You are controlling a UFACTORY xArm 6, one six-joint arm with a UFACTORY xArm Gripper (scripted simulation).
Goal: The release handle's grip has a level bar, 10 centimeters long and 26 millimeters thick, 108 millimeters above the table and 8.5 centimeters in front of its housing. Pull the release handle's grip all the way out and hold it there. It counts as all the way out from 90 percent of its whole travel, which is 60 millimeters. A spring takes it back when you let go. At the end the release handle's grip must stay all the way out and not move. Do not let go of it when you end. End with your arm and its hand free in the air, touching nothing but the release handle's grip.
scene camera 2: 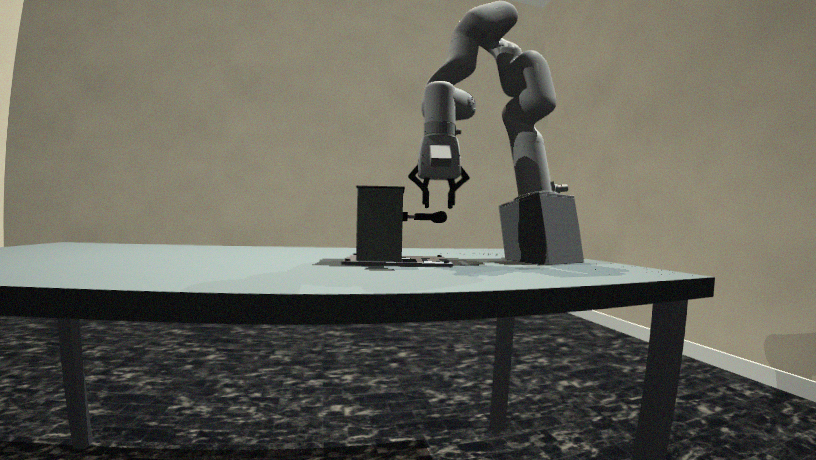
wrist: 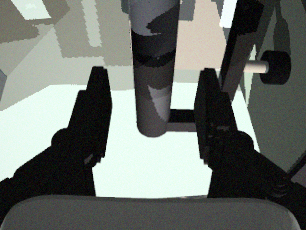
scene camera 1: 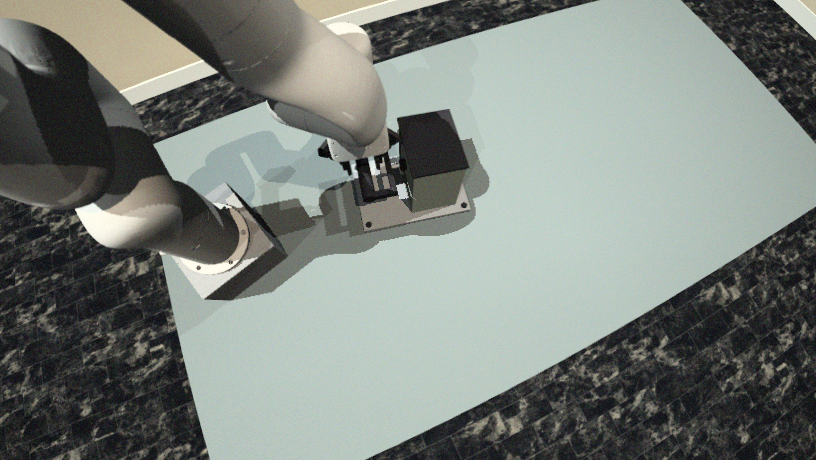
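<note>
A release handle is visible to me, and so is my gripper. The wrist view shows my gripper too, and in scene camera 1 I can likewise see it.
</note>
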